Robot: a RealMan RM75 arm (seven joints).
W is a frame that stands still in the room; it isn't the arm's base.
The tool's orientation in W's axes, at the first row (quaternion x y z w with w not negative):
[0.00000, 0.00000, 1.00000, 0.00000]
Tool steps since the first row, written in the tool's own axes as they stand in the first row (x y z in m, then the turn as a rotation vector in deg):
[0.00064, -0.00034, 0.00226, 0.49, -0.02, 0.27]
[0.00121, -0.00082, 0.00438, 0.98, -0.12, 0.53]
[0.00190, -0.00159, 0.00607, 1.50, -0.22, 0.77]
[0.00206, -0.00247, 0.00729, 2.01, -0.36, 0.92]
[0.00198, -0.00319, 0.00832, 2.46, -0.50, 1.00]
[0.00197, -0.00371, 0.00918, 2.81, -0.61, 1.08]
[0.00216, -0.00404, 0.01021, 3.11, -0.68, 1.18]
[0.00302, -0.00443, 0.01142, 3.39, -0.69, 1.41]
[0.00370, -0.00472, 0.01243, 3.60, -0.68, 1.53]
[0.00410, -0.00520, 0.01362, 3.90, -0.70, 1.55]
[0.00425, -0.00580, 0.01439, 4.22, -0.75, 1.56]
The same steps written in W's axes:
[-0.00064, 0.00034, 0.00226, -0.49, 0.02, 0.27]
[-0.00121, 0.00082, 0.00438, -0.98, 0.12, 0.53]
[-0.00190, 0.00159, 0.00607, -1.50, 0.22, 0.77]
[-0.00206, 0.00247, 0.00729, -2.01, 0.36, 0.92]
[-0.00198, 0.00319, 0.00832, -2.46, 0.50, 1.00]
[-0.00197, 0.00371, 0.00918, -2.81, 0.61, 1.08]
[-0.00216, 0.00404, 0.01021, -3.11, 0.68, 1.18]
[-0.00302, 0.00443, 0.01142, -3.39, 0.69, 1.41]
[-0.00370, 0.00472, 0.01243, -3.60, 0.68, 1.53]
[-0.00410, 0.00520, 0.01362, -3.90, 0.70, 1.55]
[-0.00425, 0.00580, 0.01439, -4.22, 0.75, 1.56]

